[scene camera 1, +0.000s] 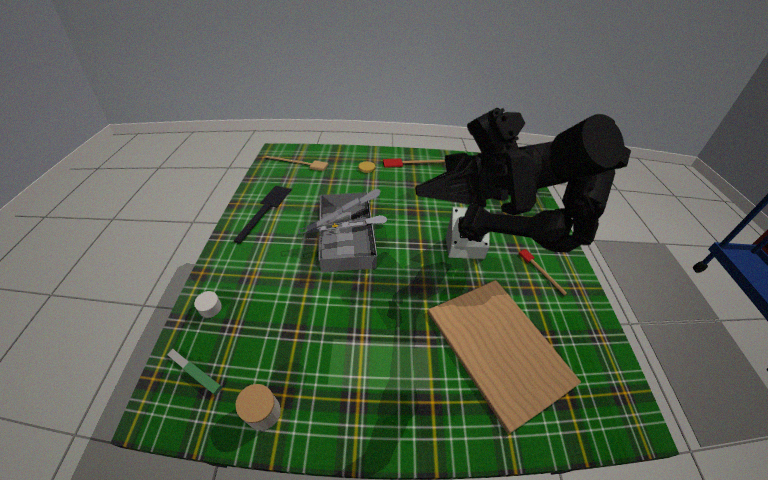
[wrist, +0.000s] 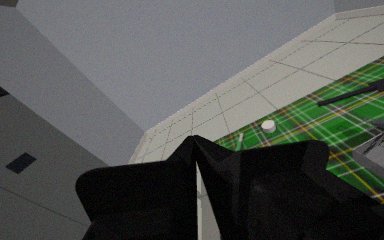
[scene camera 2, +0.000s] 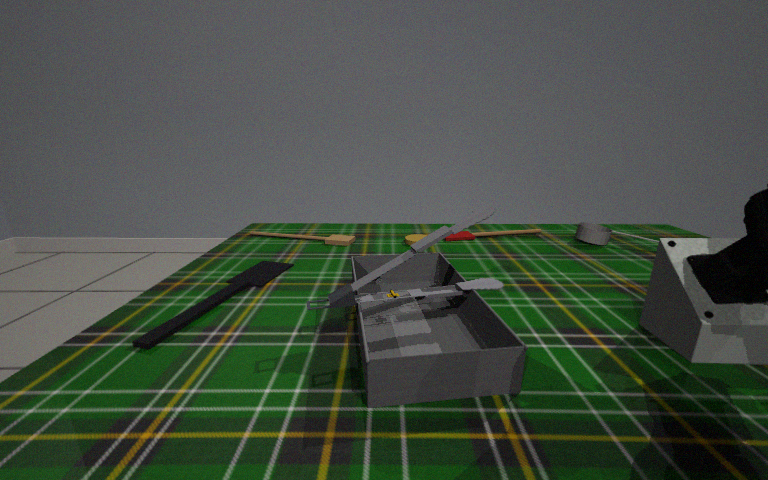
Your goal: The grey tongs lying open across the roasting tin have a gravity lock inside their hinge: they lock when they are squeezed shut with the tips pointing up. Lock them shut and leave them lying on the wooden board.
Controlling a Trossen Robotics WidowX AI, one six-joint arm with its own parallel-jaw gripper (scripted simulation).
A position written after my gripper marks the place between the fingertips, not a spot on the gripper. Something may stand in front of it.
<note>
My gripper [scene camera 1: 416, 191] is shut and holds nothing. I also see a cork-lidded jar [scene camera 1: 256, 405] and a black spatula [scene camera 2: 260, 274].
The black spatula shows as well in scene camera 1 [scene camera 1: 277, 194]. My gripper is seen too in the wrist view [wrist: 193, 140]. The wrist view does not show the cork-lidded jar, which is hidden by my gripper. Scene camera 2 does not show the cork-lidded jar: it is out of frame.
</note>
